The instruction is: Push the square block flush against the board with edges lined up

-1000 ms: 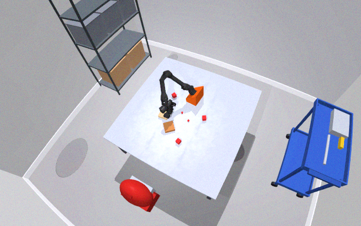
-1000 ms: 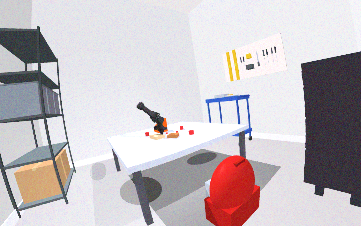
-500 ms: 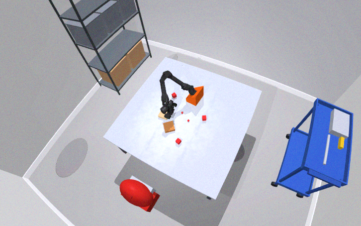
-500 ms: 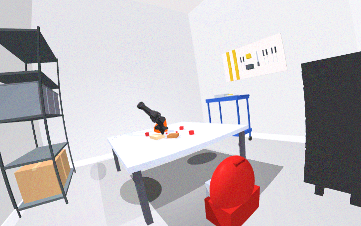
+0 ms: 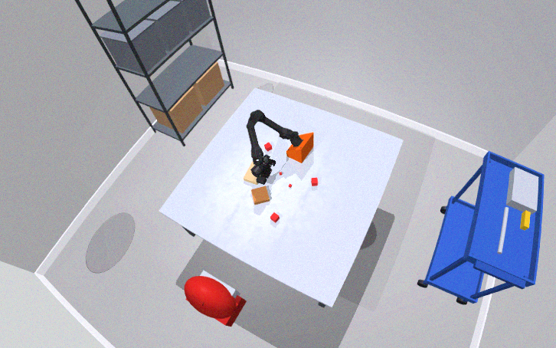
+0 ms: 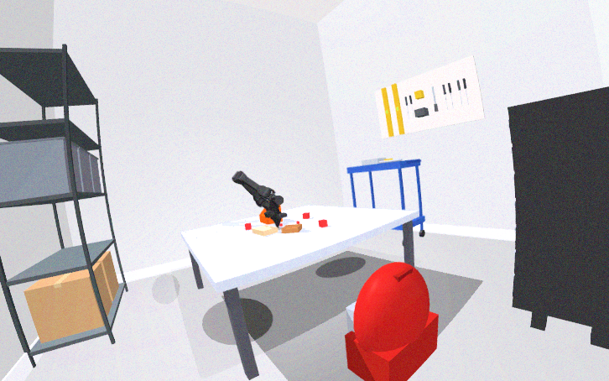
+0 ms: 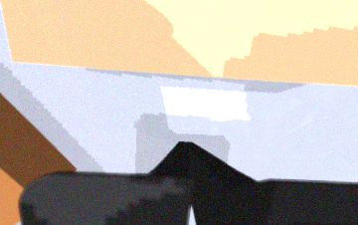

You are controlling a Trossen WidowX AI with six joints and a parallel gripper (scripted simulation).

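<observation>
The tan board lies 20 mm ahead of my gripper tip, 100 mm to the right of it and 10 mm above it. From my gripper tip the other things lie so: square block 140 mm ahead, 40 mm to the left, 10 mm above.
</observation>
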